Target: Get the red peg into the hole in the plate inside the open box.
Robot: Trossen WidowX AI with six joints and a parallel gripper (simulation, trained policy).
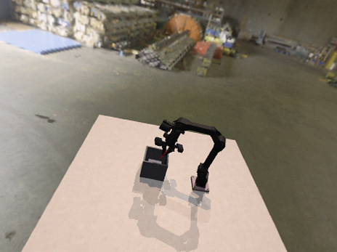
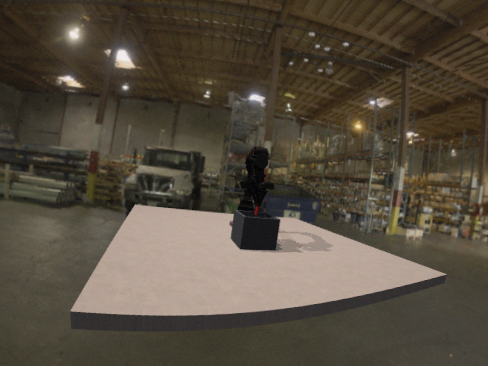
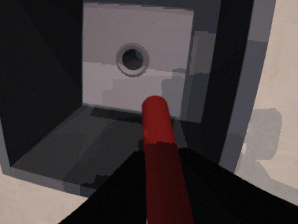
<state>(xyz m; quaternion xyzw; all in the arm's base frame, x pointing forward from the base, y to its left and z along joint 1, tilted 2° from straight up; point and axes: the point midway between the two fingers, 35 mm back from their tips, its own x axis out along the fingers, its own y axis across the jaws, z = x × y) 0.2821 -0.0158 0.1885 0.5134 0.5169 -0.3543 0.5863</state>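
The red peg lies right at my gripper tip. From my gripper tip the other things lie so: plate (4 cm ahead, 1 cm to the right, 12 cm below).
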